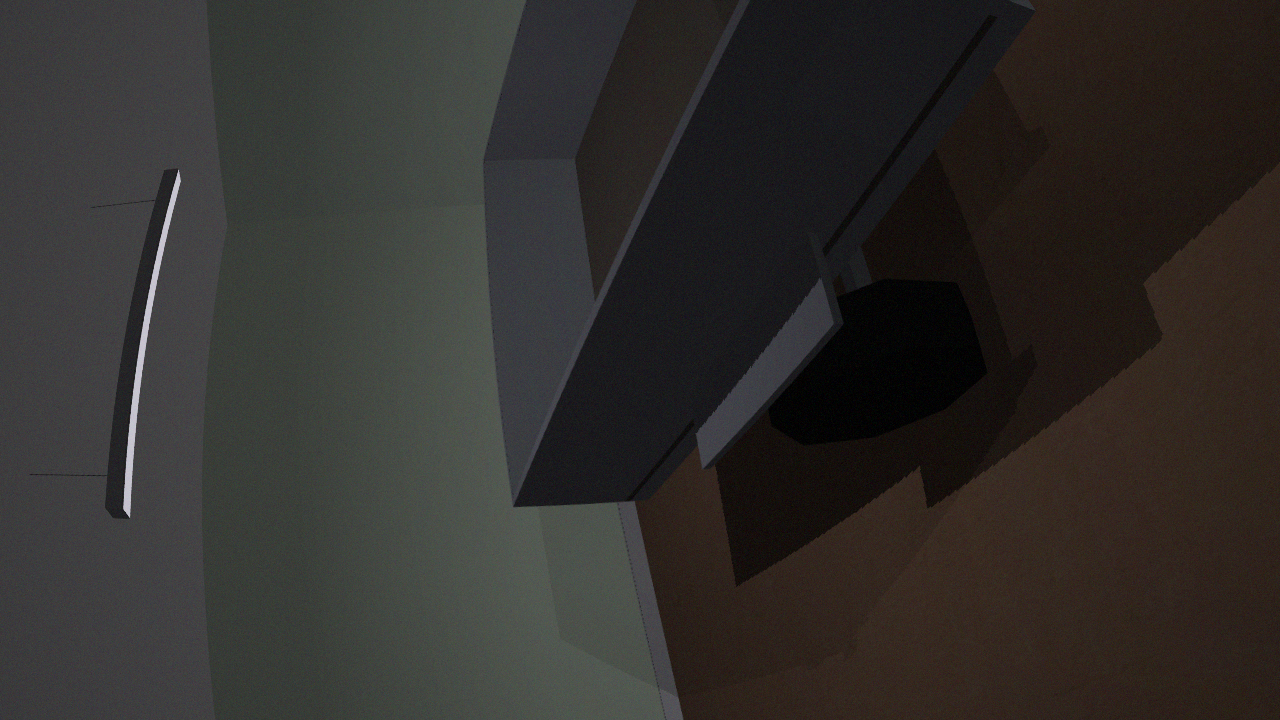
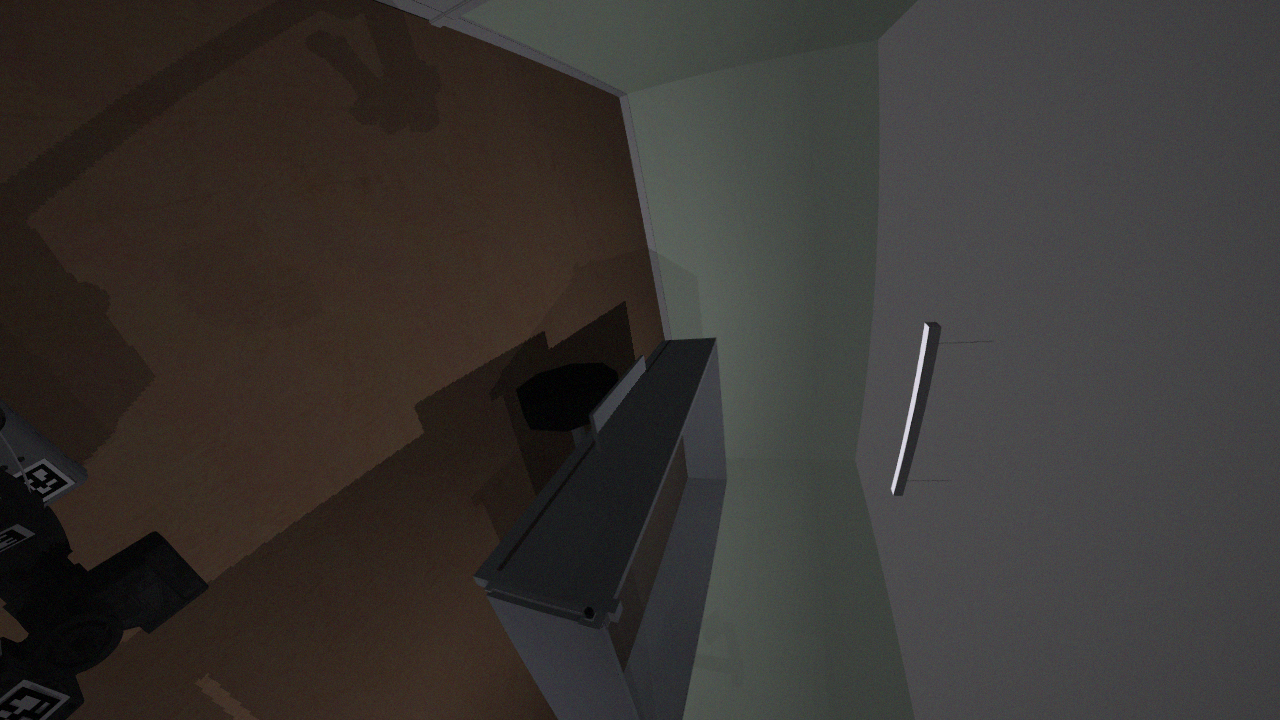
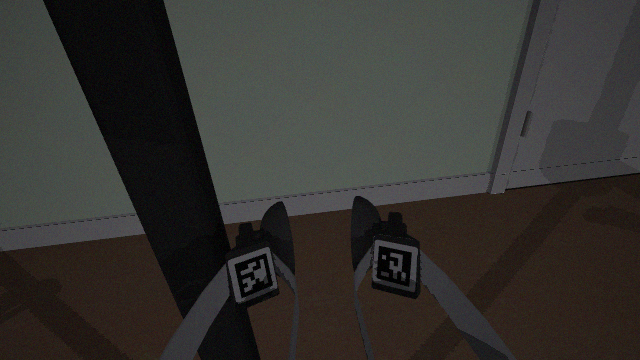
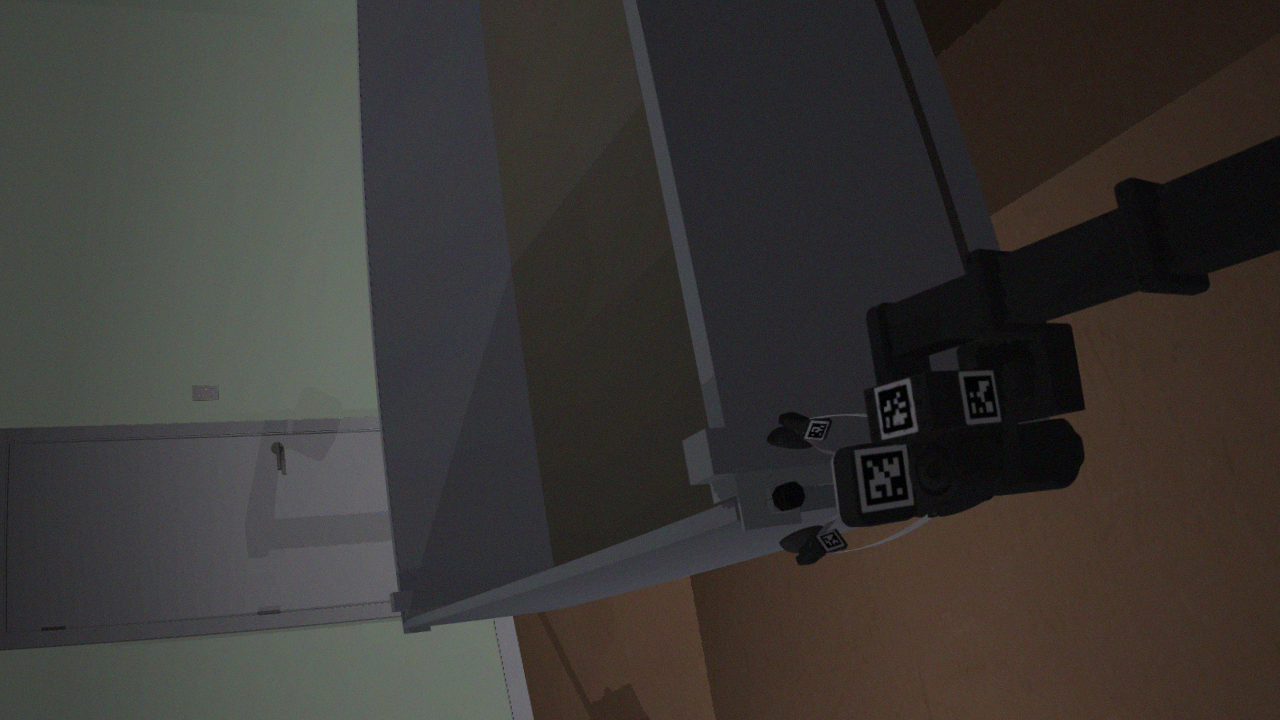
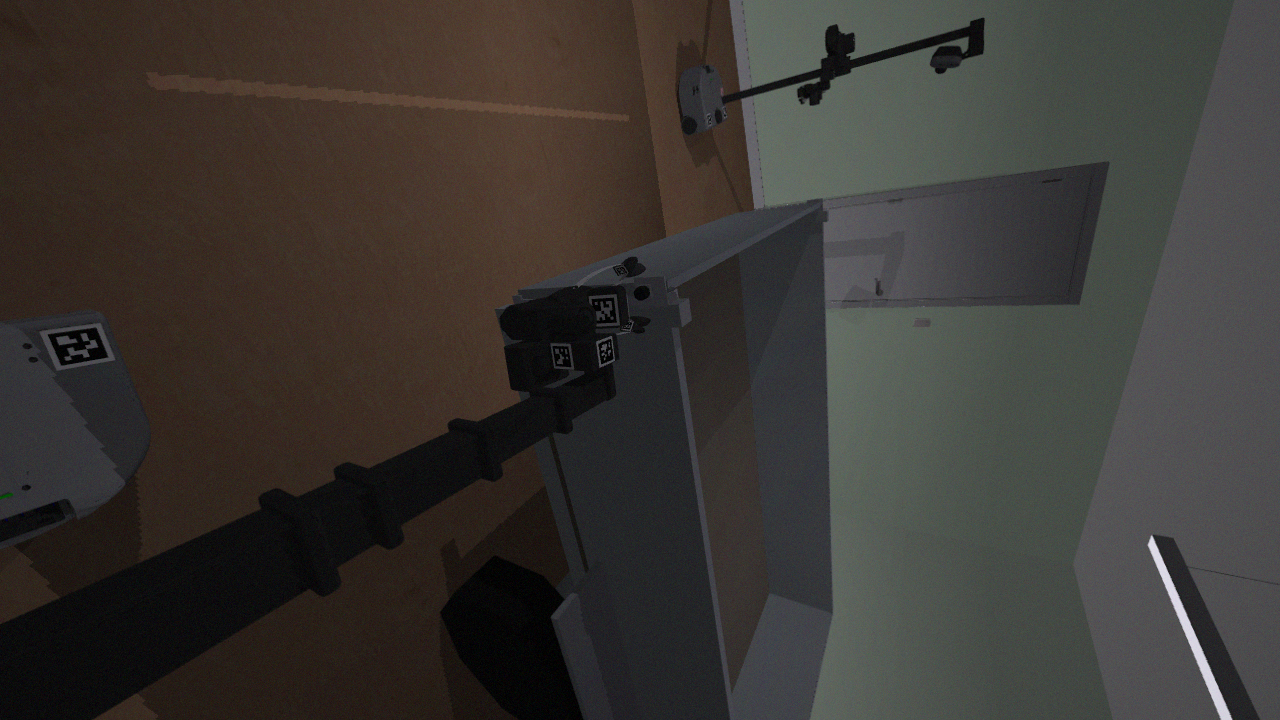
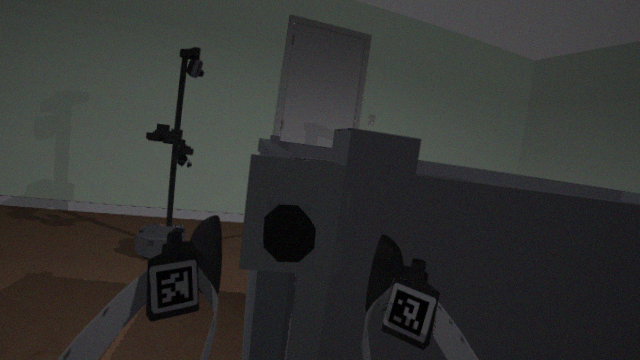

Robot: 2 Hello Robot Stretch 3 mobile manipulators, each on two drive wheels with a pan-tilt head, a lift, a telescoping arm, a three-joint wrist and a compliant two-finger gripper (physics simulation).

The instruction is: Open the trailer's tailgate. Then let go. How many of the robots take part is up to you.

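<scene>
The grey trailer (image 1: 698,223) (image 2: 572,519) (image 4: 805,179) (image 5: 635,465) (image 6: 500,250) stands upright on its wheels. Its tailgate (image 2: 546,653) (image 4: 617,564) (image 5: 707,246) is the end panel, upright between the side walls. A black round knob (image 2: 588,612) (image 4: 788,496) (image 5: 640,292) (image 6: 289,233) sits on a grey block at the tailgate's near top corner. The r2 gripper (image 4: 794,487) (image 5: 636,295) (image 6: 299,245) is open, its fingertips on either side of the knob, with gaps to it. The r1 gripper (image 3: 320,215) is open and empty, facing wall and floor away from the trailer.
Robot r1 (image 5: 702,98) (image 6: 155,241) stands beyond the tailgate end, near the wall. A door (image 4: 179,528) (image 5: 975,241) (image 6: 325,85) is behind the trailer. A black wheel (image 1: 886,367) (image 2: 563,396) (image 5: 510,635) and its fender (image 1: 769,376) stick out from the trailer's side.
</scene>
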